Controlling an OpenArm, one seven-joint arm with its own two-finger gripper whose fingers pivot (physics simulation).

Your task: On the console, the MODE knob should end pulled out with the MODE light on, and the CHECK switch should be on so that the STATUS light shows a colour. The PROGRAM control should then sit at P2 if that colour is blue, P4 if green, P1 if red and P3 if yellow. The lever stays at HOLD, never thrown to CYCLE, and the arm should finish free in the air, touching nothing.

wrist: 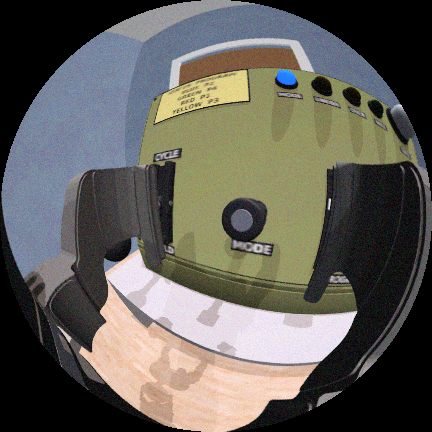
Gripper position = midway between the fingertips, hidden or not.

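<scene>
There's a mode knob (242, 218) that I can see here, and my gripper (231, 224) is visible too.
</scene>
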